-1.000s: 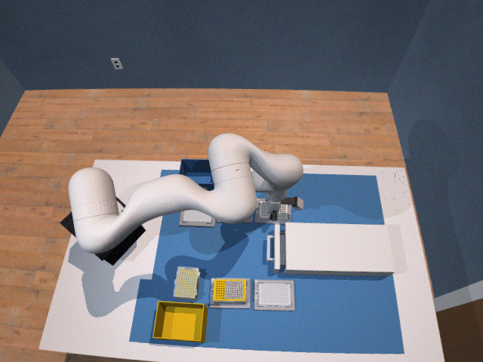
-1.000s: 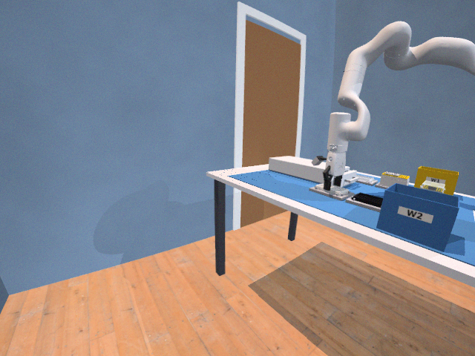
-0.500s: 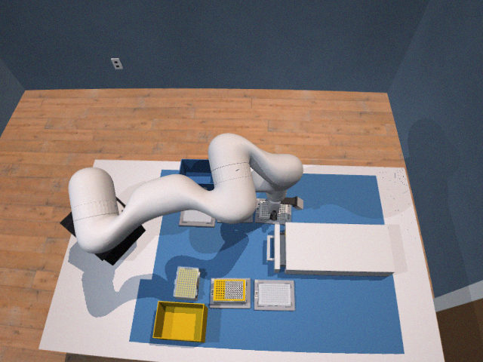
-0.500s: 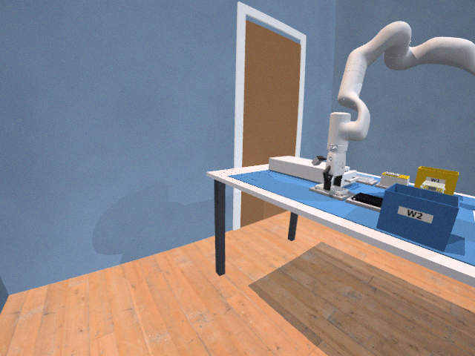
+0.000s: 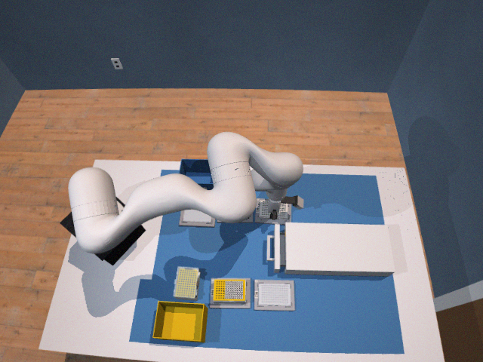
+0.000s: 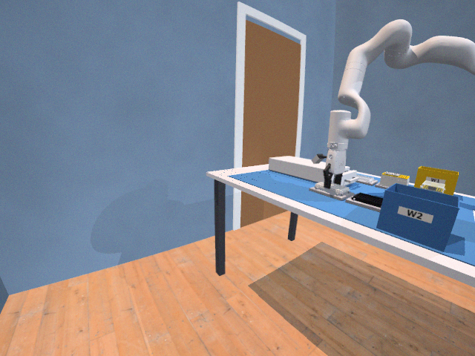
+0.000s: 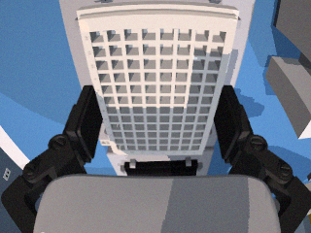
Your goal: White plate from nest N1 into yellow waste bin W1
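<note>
Right now my hand is 4 cm above the grey nest. From my hand the other things lie so: black plate 17 cm behind, 2 cm to the right, 2 cm below; then cooler drawer 17 cm to the right, 15 cm ahead, 2 cm below; then white plate 1 cm below.
</note>
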